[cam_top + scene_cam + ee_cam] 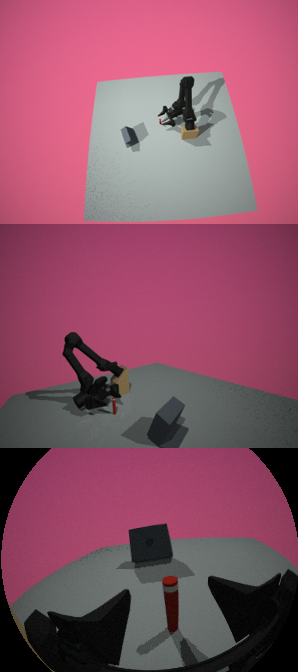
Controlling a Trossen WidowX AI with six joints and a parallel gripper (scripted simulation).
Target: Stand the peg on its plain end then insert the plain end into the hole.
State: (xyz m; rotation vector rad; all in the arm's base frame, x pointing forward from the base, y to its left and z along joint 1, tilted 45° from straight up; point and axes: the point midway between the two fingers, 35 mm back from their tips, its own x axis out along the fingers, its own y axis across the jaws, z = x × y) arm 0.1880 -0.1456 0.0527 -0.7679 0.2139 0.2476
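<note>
The red peg is 1 cm below my gripper tip. Round my gripper tip: grey sloped panel (26 cm ahead, 11 cm to the left, 1 cm below).
</note>
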